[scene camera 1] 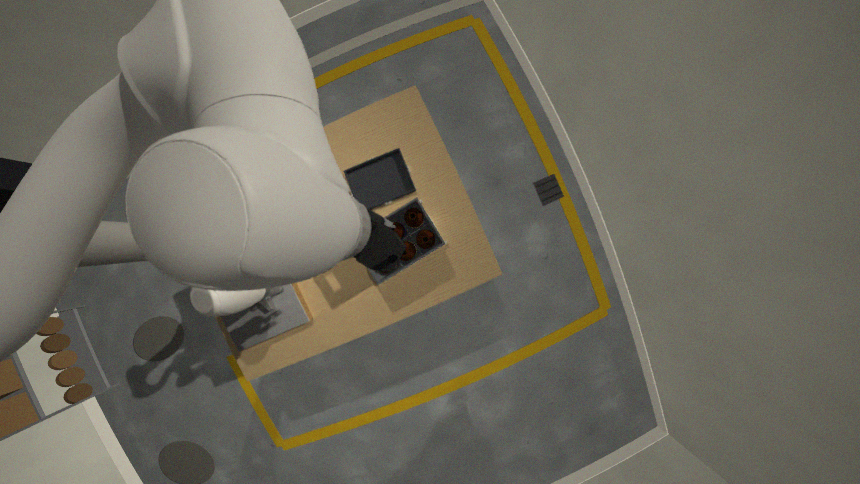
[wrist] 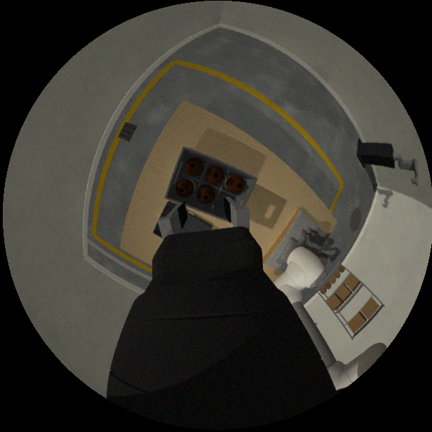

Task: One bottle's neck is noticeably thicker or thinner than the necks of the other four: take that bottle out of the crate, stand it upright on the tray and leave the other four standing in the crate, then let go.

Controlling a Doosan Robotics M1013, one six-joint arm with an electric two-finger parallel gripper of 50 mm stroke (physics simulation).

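Five brown bottles, among them [scene camera 1: 413, 216] [scene camera 1: 425, 238] [wrist: 194, 166] [wrist: 215, 175] [wrist: 234, 184] [wrist: 185, 188] [wrist: 205, 193], stand upright in the grey crate [scene camera 1: 415, 261] [wrist: 175, 172]. The crate's sixth compartment, at the lower right in the wrist view, holds no bottle. Seen from above, the necks look alike; I cannot tell which differs. The dark tray [scene camera 1: 382, 180] [wrist: 197, 224] lies beside the crate and holds no bottle; my gripper partly hides it in the wrist view. My gripper [scene camera 1: 394, 242] [wrist: 204, 207] is open and empty, above the crate's side nearest the tray.
The crate and tray are on a wooden table [scene camera 1: 475, 246] [wrist: 145, 200]. A second white arm [scene camera 1: 228, 300] [wrist: 305, 265] reaches over a grey-topped slab [scene camera 1: 291, 313] [wrist: 300, 220] at the table's other end. My own arm hides much of the table in the scene view.
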